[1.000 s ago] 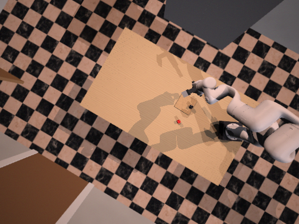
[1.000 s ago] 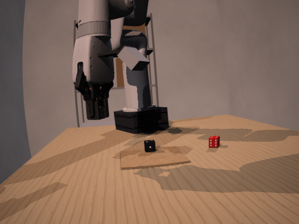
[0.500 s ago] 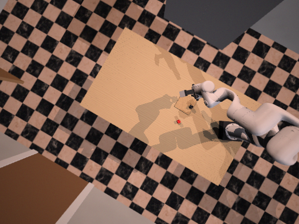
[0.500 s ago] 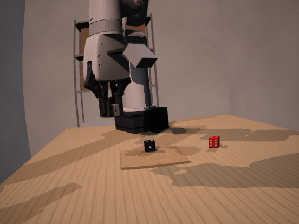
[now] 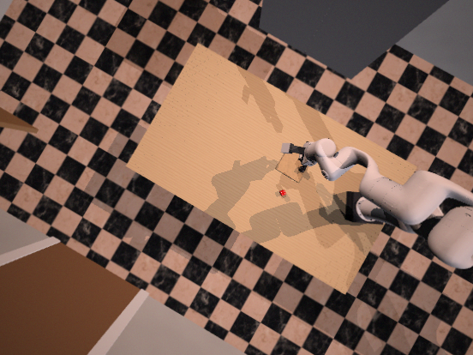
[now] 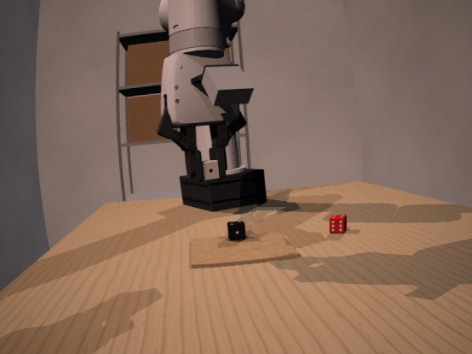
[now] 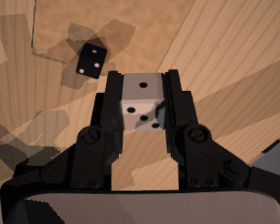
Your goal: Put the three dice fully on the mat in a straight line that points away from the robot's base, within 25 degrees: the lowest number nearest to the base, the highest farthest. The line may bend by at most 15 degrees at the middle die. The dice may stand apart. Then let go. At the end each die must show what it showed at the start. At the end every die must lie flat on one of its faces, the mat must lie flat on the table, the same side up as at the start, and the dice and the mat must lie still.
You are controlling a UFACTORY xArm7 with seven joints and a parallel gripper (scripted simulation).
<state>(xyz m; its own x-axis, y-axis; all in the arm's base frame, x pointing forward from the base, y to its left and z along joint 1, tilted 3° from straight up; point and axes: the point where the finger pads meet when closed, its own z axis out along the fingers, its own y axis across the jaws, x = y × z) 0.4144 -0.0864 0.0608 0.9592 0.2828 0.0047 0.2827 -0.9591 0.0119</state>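
Now: the thin mat 4 cm to the left of my hand and 12 cm below it. The rest, counted from my hand: white die (1 cm below); red die (1 cm behind, 20 cm to the left, 11 cm below); black die (5 cm behind, 4 cm to the left, 11 cm below).
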